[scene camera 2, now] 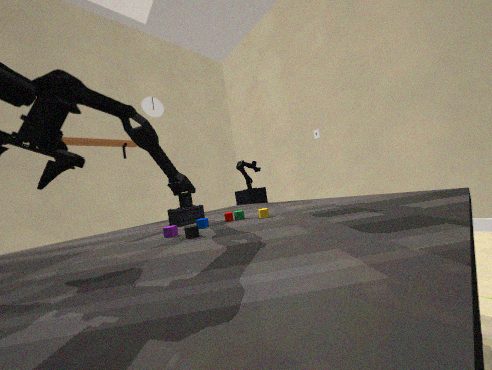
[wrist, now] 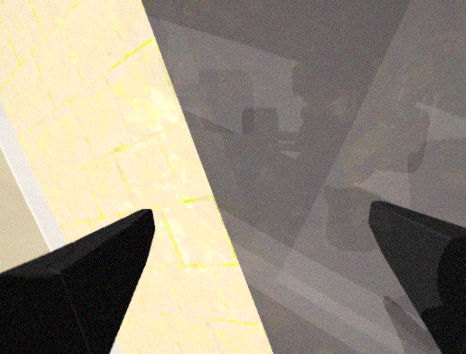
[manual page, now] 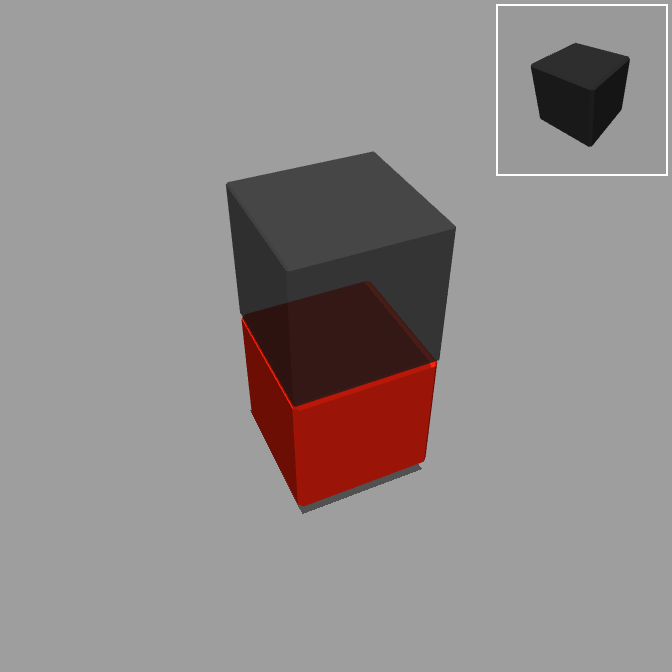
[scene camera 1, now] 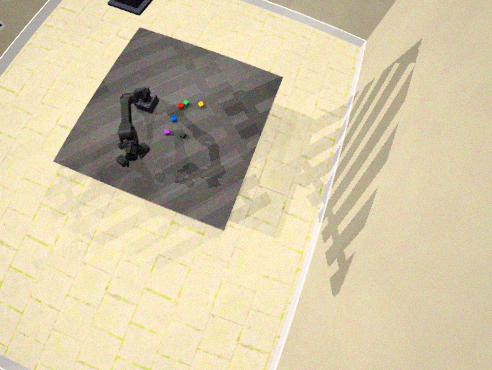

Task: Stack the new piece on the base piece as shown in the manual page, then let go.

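Where they show: gripper, fingertip midpoint: (scene camera 2: 13, 182) (wrist: 260, 215) (scene camera 1: 134, 162); arm's base, link origin: (scene camera 2: 186, 207) (scene camera 1: 146, 99).
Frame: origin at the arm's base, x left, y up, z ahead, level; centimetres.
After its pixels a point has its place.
Several small cubes lie apart on the dark table: purple cube (scene camera 1: 167, 132) {x -15.3, y -4.4, z 23.9 cm} (scene camera 2: 170, 231) {x -15.4, y -5.6, z 24.9 cm}, black cube (scene camera 1: 183, 135) {x -12.7, y -4.4, z 35.1 cm} (scene camera 2: 192, 231) {x -12.7, y -5.6, z 35.7 cm}, blue cube (scene camera 1: 173, 118) {x -4.0, y -4.3, z 22.6 cm} (scene camera 2: 202, 223) {x -4.2, y -5.7, z 24.1 cm} and yellow cube (scene camera 1: 201, 104) {x 14.8, y -4.4, z 35.5 cm} (scene camera 2: 263, 213) {x 14.0, y -5.7, z 36.0 cm}. The red cube (scene camera 1: 180, 105) {x 7.5, y -4.3, z 22.1 cm} (scene camera 2: 229, 216) {x 7.4, y -5.6, z 23.7 cm} and green cube (scene camera 1: 186, 102) {x 11.6, y -4.3, z 24.9 cm} (scene camera 2: 239, 215) {x 10.7, y -5.8, z 25.7 cm} are close together. No cube is seen stacked. Which is base or new piece I cannot tell. My gripper (scene camera 1: 133, 157) {x -46.1, y 12.7, z 23.3 cm} (wrist: 260, 215) {x -46.1, y 12.7, z 23.3 cm} is open and empty, high above the table's side edge, away from the cubes. It is partly cut off in the scene camera 2 view.
The dark square table (scene camera 1: 210, 212) {x -53.5, y -7.4, z 74.9 cm} (scene camera 2: 350, 310) {x -17.9, y -7.4, z 79.7 cm} carries my arm's base (scene camera 2: 186, 216) {x -2.4, y -3.7, z 4.7 cm} behind the cubes. A second, smaller-looking arm (scene camera 2: 248, 180) stands farther back on a dark block. A dark object (scene camera 1: 131, 5) is at the top edge. Pale tiled floor (wrist: 100, 165) lies beyond the table's edge.
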